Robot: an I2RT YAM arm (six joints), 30 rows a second.
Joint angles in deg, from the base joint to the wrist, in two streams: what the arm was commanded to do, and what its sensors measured. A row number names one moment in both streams.
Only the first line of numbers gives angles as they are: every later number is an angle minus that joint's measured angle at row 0.
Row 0, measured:
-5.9 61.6 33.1 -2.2 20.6 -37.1
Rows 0 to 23, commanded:
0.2 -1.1 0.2 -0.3 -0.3 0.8
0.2 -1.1 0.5 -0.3 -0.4 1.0
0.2 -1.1 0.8 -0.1 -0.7 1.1
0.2 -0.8 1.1 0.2 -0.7 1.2
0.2 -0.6 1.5 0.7 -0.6 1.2
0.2 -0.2 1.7 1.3 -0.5 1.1
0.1 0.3 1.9 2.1 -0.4 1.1
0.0 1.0 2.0 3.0 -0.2 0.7
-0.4 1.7 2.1 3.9 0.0 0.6
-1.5 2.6 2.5 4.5 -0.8 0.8
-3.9 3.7 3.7 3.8 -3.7 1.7
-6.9 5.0 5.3 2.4 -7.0 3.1
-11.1 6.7 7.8 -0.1 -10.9 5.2
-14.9 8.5 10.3 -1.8 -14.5 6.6
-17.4 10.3 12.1 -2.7 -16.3 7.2
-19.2 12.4 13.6 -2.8 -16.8 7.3
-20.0 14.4 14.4 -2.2 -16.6 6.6
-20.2 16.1 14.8 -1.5 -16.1 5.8
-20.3 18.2 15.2 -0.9 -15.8 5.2
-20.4 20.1 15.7 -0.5 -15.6 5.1
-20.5 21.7 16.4 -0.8 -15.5 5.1
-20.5 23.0 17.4 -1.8 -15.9 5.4
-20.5 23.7 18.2 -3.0 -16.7 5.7
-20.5 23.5 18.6 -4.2 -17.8 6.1
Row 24, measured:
-20.7 22.6 16.5 -0.1 -14.6 4.8
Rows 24 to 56, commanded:
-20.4 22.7 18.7 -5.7 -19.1 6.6
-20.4 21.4 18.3 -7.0 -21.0 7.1
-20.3 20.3 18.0 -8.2 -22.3 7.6
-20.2 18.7 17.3 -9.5 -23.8 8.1
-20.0 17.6 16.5 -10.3 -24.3 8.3
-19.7 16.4 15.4 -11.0 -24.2 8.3
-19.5 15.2 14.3 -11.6 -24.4 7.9
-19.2 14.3 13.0 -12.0 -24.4 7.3
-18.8 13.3 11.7 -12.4 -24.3 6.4
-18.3 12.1 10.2 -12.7 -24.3 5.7
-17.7 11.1 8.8 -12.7 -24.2 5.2
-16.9 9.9 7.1 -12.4 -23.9 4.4
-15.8 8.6 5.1 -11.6 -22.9 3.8
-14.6 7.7 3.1 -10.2 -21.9 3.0
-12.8 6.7 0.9 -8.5 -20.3 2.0
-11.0 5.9 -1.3 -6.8 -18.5 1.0
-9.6 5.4 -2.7 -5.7 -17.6 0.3
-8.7 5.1 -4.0 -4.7 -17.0 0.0
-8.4 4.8 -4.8 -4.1 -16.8 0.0
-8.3 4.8 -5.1 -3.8 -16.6 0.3
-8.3 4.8 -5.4 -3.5 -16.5 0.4
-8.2 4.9 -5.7 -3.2 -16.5 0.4
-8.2 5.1 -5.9 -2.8 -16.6 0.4
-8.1 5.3 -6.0 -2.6 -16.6 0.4
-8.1 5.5 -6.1 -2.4 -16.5 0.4
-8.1 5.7 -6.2 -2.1 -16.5 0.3
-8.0 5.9 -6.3 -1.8 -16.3 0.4
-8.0 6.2 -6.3 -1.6 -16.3 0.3
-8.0 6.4 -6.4 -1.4 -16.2 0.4
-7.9 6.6 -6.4 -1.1 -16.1 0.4
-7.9 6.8 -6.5 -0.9 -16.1 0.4
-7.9 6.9 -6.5 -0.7 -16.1 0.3
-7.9 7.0 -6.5 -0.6 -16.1 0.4
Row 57, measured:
-8.3 6.4 -5.7 -1.5 -17.0 0.7
